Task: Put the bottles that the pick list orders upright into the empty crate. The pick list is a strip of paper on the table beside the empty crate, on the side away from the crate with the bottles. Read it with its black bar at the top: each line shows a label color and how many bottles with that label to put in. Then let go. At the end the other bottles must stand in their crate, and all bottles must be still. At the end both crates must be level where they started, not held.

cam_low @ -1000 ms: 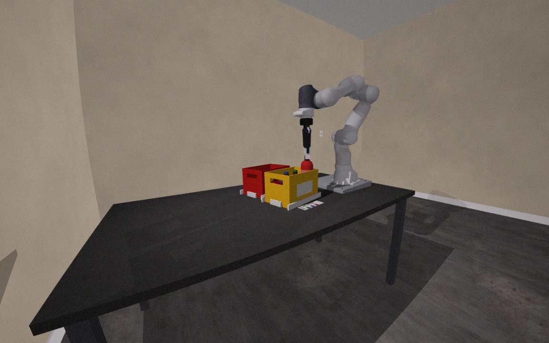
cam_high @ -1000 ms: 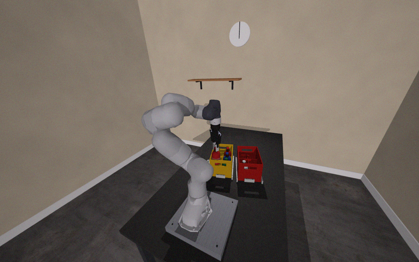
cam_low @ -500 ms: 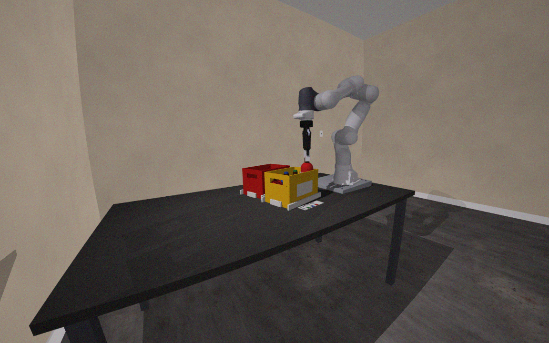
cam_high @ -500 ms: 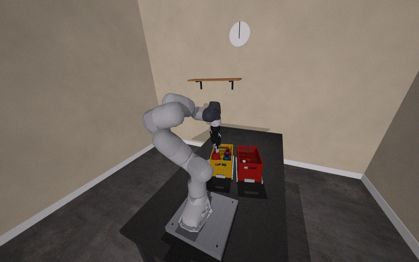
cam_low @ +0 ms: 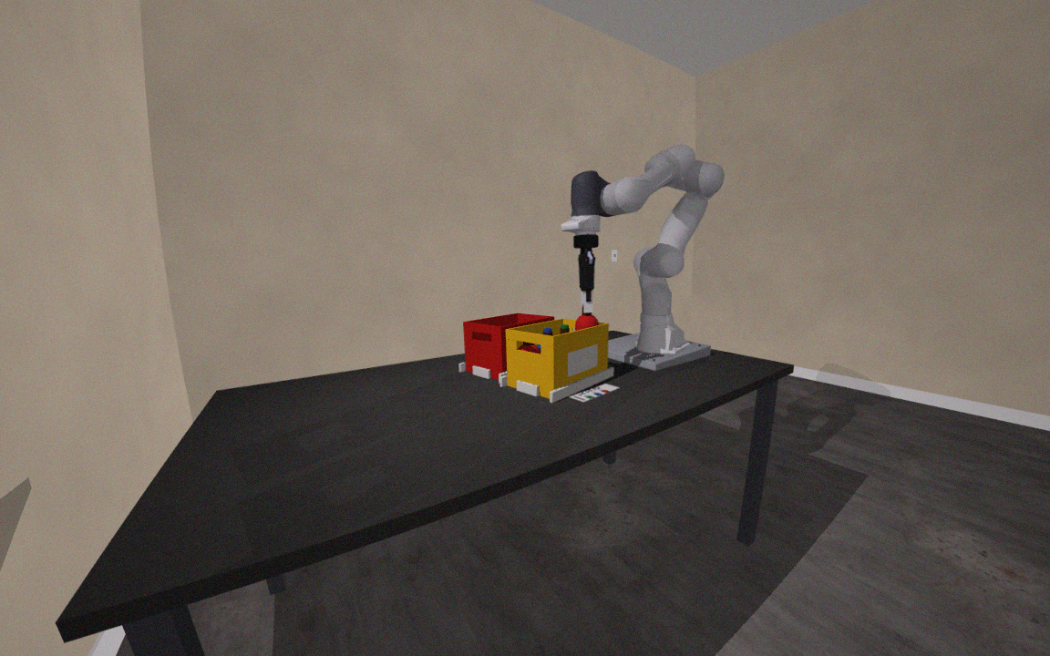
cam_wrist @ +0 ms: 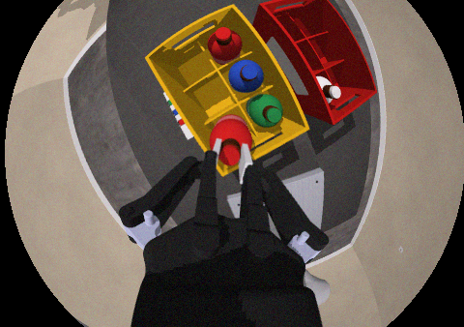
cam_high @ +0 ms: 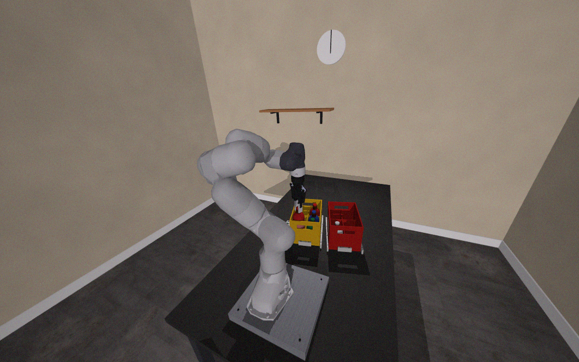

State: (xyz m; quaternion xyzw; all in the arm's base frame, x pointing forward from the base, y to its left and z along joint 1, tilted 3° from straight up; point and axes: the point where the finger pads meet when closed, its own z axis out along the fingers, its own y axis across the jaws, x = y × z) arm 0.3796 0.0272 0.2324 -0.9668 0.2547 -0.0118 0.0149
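Right now the green-labelled bottle is 2 cm ahead of my hand, 9 cm to the right of it and 16 cm below it. Round my hand: yellow crate (9 cm ahead, 2 cm to the right, 16 cm below); blue-labelled bottle (10 cm ahead, 7 cm to the right, 16 cm below); pick list (7 cm ahead, 12 cm to the left, 25 cm below).
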